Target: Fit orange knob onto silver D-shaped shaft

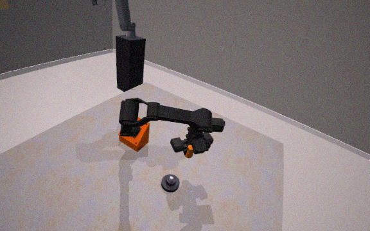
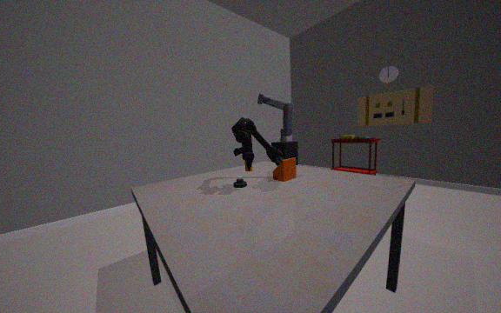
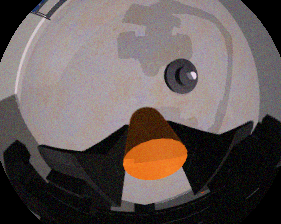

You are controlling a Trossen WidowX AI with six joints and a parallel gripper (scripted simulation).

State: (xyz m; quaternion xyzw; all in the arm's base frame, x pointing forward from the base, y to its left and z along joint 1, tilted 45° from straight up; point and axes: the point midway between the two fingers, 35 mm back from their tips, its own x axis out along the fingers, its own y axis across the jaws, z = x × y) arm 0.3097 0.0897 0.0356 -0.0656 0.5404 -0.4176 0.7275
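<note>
Now: gripper tip 120 mm to the left of the round dark pedestal and 100 mm above it. Also, from my gripper tip: orange knob 30 mm above.
</note>
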